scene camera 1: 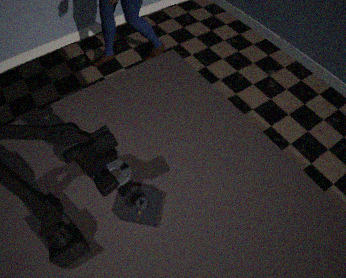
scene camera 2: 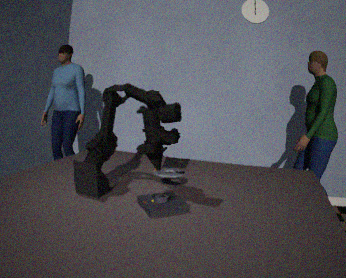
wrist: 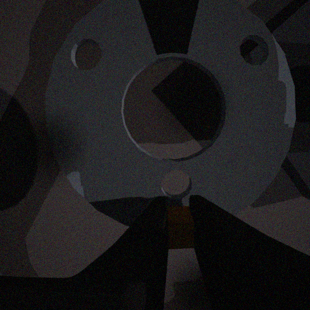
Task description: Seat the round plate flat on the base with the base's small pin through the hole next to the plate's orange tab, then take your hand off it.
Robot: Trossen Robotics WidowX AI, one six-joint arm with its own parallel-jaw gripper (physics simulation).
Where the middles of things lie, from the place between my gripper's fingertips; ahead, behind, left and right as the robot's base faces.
Labels:
Right now my hand is 120 mm to the left of the dark square base (scene camera 1: 148, 216), 80 mm short of it and 70 mm above it. The rest, counted from my hand: round grey plate (wrist: 85, 122) 40 mm ahead, 10 mm to the left.

